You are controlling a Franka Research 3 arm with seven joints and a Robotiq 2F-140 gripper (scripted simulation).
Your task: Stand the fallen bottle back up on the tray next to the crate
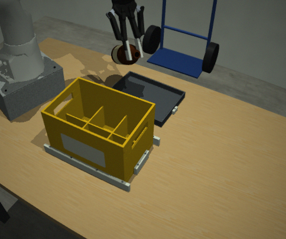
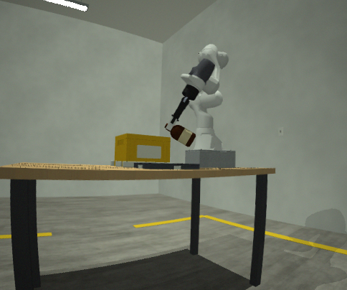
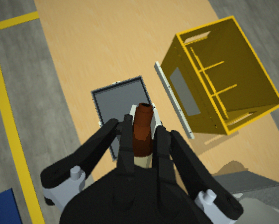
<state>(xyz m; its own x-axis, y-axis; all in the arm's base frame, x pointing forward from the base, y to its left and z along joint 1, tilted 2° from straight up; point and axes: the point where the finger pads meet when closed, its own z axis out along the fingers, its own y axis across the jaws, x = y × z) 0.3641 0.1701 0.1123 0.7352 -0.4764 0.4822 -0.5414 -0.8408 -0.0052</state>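
Right now my hand is 3 cm past the bottle, 2 cm to the right of it and 4 cm above it. The rest, counted from my hand: yellow crate 4 cm ahead, 26 cm to the right, 13 cm below; tray 4 cm ahead, 2 cm to the left, 20 cm below.
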